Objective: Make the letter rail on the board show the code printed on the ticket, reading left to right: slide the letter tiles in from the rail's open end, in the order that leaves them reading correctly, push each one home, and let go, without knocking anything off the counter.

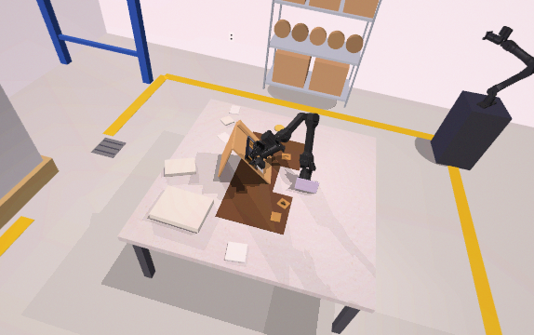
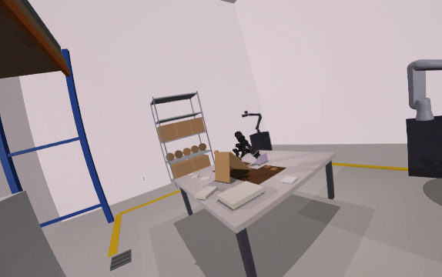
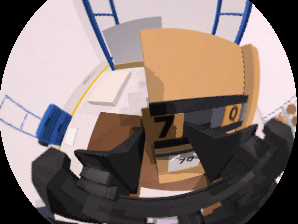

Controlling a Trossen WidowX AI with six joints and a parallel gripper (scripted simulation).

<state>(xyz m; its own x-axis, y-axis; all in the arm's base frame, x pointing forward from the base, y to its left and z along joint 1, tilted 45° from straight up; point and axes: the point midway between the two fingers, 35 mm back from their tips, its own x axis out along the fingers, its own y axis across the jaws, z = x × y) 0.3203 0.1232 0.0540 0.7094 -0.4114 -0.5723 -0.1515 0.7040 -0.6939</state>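
Right now the ticket is 80 mm below my gripper tip, 60 mm to the right of it and 50 mm behind it. The rest, counted from my gripper tip: tan letter tile: right at my gripper tip; then cream box: 310 mm to the left, 290 mm ahead, 150 mm below; then brown mat: 170 mm below, 140 mm behind, 60 mm to the right.
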